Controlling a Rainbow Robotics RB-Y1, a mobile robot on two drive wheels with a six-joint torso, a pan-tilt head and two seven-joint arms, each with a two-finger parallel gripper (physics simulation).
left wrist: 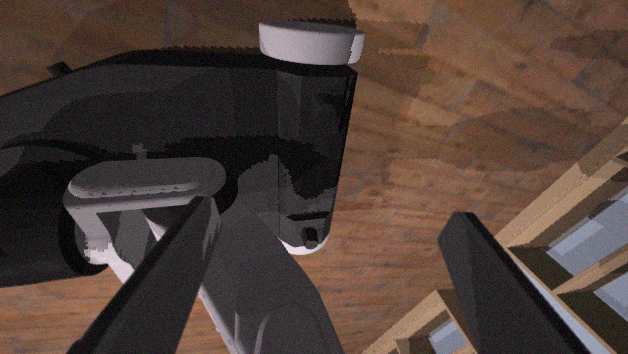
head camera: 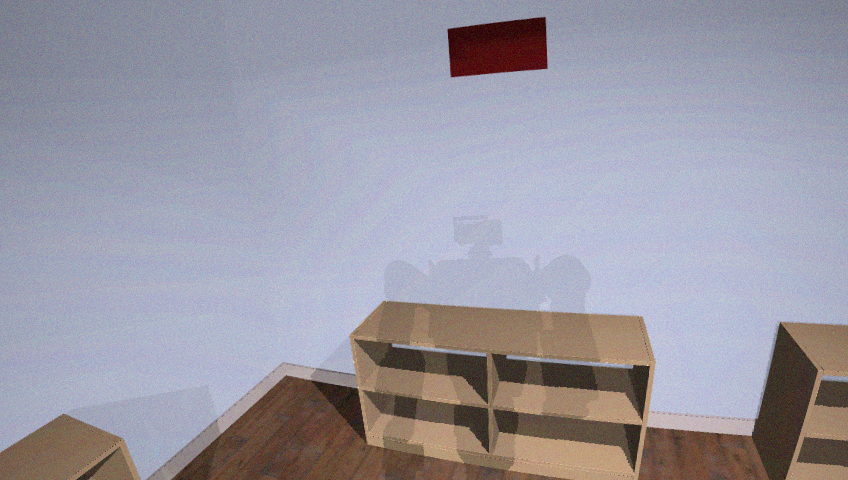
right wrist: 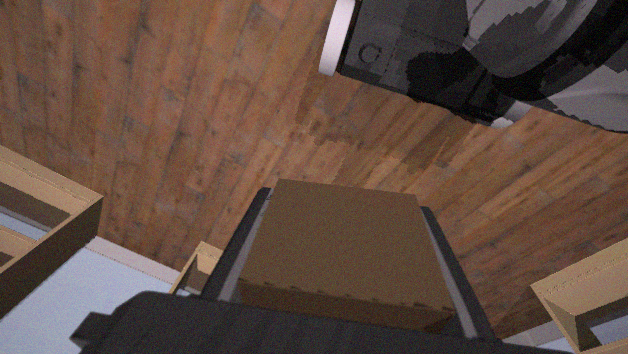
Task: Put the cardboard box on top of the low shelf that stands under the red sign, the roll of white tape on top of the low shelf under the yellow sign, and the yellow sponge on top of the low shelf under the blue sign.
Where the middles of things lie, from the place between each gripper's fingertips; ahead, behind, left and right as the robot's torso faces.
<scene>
Right now my right hand is 30 mm short of the cardboard box [right wrist: 363, 255], 20 mm below it and 10 mm to the right of it.
Now: the cardboard box 47 cm to the right of my left hand, 30 cm above it and 13 cm ahead of it.
</scene>
